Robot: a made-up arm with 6 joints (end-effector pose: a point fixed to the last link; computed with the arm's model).
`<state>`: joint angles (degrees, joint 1 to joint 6).
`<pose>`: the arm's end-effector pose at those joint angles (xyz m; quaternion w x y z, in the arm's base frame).
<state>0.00 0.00 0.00 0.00 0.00 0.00</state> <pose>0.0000 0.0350 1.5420 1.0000 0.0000 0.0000 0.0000</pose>
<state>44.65 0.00 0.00 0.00 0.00 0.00</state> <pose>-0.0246 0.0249 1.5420 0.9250 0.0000 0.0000 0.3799</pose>
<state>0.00 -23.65 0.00 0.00 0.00 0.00</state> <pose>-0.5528 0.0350 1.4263 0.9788 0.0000 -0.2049 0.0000</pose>
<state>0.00 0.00 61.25 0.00 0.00 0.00</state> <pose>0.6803 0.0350 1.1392 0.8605 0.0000 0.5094 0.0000</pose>
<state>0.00 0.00 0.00 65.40 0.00 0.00</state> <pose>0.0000 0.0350 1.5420 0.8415 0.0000 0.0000 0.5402</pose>
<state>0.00 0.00 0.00 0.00 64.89 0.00</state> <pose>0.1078 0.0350 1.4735 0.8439 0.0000 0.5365 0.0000</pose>
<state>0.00 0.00 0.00 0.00 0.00 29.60</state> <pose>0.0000 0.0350 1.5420 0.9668 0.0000 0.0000 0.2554</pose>
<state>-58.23 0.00 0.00 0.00 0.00 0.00</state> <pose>0.0298 0.0184 1.5420 0.8736 0.0000 0.0000 -0.4866</pose>
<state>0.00 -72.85 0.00 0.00 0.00 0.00</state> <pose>-1.3167 0.0350 0.5703 0.8046 0.0000 -0.5938 0.0000</pose>
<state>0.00 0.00 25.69 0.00 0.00 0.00</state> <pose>0.3364 0.0350 1.4653 0.9750 0.0000 0.2223 0.0000</pose>
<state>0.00 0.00 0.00 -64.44 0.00 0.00</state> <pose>0.0000 0.0350 1.5420 0.8460 0.0000 0.0000 -0.5332</pose>
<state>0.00 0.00 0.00 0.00 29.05 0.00</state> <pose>0.0578 0.0350 1.5270 0.9680 0.0000 0.2508 0.0000</pose>
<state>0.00 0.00 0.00 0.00 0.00 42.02</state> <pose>0.0000 0.0350 1.5420 0.9335 0.0000 0.0000 0.3585</pose>
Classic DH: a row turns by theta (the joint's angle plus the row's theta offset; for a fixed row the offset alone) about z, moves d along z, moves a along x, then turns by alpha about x. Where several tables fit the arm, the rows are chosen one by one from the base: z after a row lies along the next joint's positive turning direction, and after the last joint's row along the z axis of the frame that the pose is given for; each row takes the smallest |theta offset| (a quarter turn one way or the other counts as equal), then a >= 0, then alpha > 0; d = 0 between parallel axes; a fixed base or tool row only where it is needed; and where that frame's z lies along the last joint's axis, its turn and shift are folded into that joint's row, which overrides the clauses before.
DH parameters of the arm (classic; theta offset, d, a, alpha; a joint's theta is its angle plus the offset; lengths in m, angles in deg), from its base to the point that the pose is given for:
joint 1: 0 0.164 0 -90
joint 2: -90 0 0.602 0
joint 3: 90 0.035 0 90
joint 4: 0 0.657 0 -90
joint 5: 0 0 0 90
joint 6: 0 0.119 0 0

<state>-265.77 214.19 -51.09 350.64 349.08 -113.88</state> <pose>-0.0318 -0.0946 -1.0679 0.2354 -0.9187 -0.3140 -0.0451</pose>
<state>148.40 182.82 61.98 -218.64 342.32 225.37</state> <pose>0.6227 -0.3977 -0.7397 0.0567 0.7442 -0.2042 0.6335</pose>
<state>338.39 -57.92 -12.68 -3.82 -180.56 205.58</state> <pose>-0.9328 0.4071 0.6635 0.0393 -0.7340 0.3504 -0.5805</pose>
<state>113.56 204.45 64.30 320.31 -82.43 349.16</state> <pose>0.2665 -0.8871 -0.4894 0.2968 0.8430 -0.4149 -0.1709</pose>
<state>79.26 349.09 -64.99 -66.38 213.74 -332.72</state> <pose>-0.2172 -0.6322 0.8654 0.1786 0.0587 -0.8401 -0.5088</pose>
